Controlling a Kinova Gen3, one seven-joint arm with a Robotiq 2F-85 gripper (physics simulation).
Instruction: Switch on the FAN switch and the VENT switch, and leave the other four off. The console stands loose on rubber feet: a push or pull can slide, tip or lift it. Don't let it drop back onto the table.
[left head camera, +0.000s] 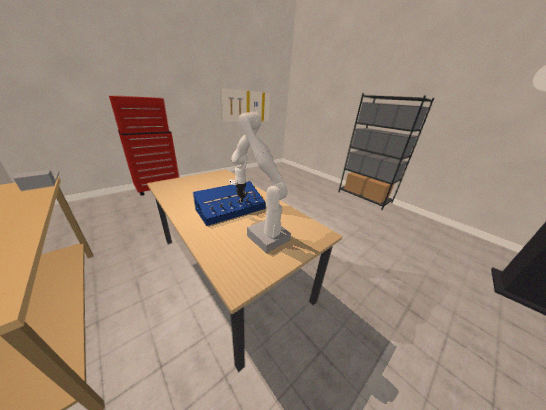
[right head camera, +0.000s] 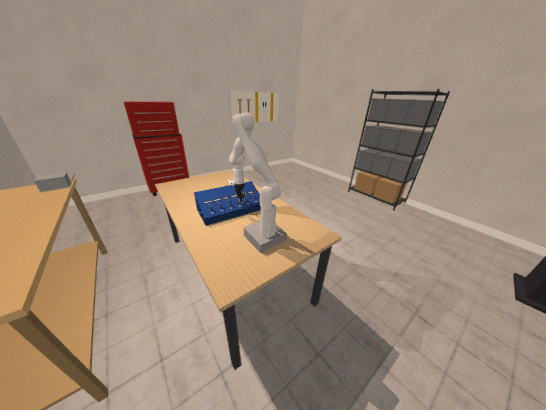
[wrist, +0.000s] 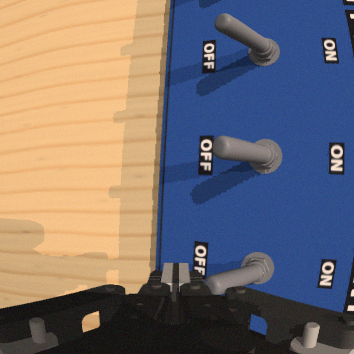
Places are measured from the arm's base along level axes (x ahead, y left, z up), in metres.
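Pixels of known places: gripper, fingertip midpoint: (left head camera: 241, 202) (right head camera: 240, 202) (wrist: 175, 278); arm's base, link origin: (left head camera: 271, 232) (right head camera: 266, 232).
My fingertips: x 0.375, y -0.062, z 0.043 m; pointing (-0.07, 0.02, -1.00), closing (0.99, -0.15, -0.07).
Ahead of a thing's pixels: the offset from my fingertips to its top centre. Level surfaces: height alone.
The blue console (left head camera: 227, 190) (right head camera: 225, 193) (wrist: 305, 105) sits on the table, appearing flat. My gripper (left head camera: 242, 201) (right head camera: 240, 201) (wrist: 175, 278) is shut and empty, low over the console's near edge. In the wrist view the VENT switch @(dx +0.035, dy -0.005, dz +0.019 m) (wrist: 240, 278) leans to OFF, its lever tip right beside my fingertips; whether they touch is unclear. The middle switch @(dx +0.049, dy +0.066, dz +0.019 m) (wrist: 245, 151) and the top switch @(dx +0.062, dy +0.137, dz +0.019 m) (wrist: 245, 35) also lean to OFF. Name labels are mostly cut off there. The FAN switch (left head camera: 256, 196) is at the console's right end; its position is too small to read.
The wooden table @(dz -0.108 m) (left head camera: 225, 265) (right head camera: 220, 265) (wrist: 65, 125) carries the console and the arm's grey base (left head camera: 265, 239) (right head camera: 262, 239). A side bench (left head camera: 25, 220) (right head camera: 30, 215) is at left. A red tool cabinet (left head camera: 150, 150) (right head camera: 160, 150) and a shelf rack stand farther back.
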